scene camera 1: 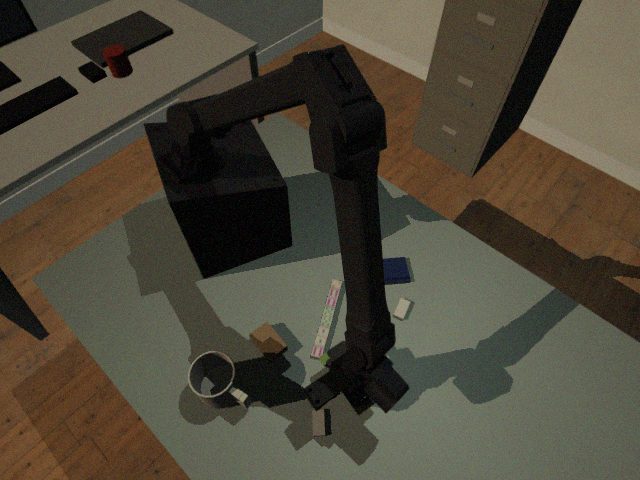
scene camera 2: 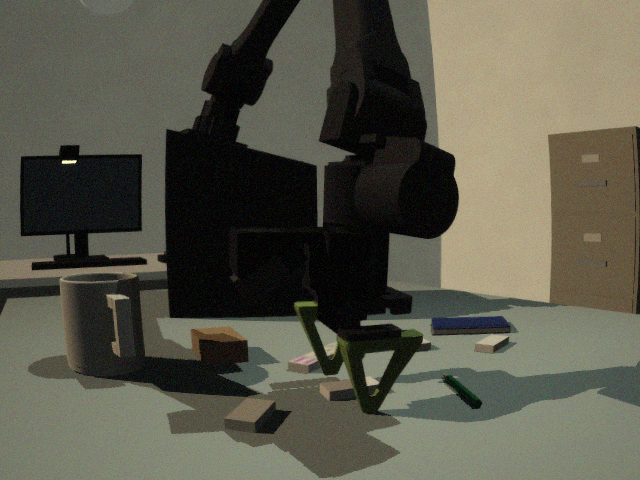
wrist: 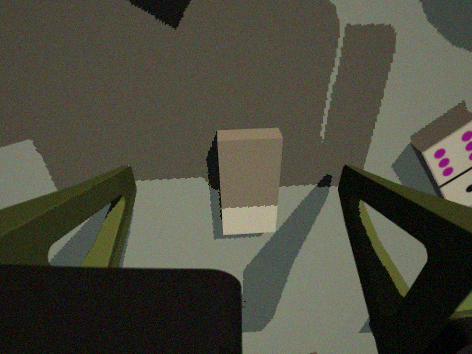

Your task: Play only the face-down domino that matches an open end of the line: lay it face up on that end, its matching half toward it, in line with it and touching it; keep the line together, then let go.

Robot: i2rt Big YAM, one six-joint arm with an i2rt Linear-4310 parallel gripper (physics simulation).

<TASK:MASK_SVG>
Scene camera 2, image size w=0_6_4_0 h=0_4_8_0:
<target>gripper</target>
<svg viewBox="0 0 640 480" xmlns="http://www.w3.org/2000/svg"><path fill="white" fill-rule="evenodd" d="M361 228L360 233L371 233L368 295L325 297L304 284L302 279L302 293L310 293L315 297L315 300L295 302L294 309L325 376L338 374L344 361L360 409L363 413L379 410L394 382L422 344L423 334L415 329L402 330L393 324L360 326L361 321L367 320L367 315L385 314L386 307L390 309L390 314L392 315L409 314L412 309L412 296L387 286L390 233L376 231L371 228ZM394 351L374 394L370 396L362 363L365 353ZM317 319L337 334L337 346L331 360L327 357L315 326L315 320ZM323 222L323 230L351 232L351 227L334 226L334 223Z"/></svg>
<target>brown block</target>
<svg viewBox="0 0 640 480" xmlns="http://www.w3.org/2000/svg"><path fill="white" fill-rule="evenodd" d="M247 339L230 326L191 329L192 349L204 365L249 362Z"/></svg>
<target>blue book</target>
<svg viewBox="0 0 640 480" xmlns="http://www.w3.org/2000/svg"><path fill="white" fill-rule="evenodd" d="M511 326L503 316L431 319L433 335L510 333Z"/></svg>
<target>grey mug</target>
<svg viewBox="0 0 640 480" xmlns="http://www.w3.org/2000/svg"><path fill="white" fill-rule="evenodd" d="M62 277L59 280L69 367L75 372L89 376L115 376L140 369L145 364L145 349L138 275L122 272L98 272Z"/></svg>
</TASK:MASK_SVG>
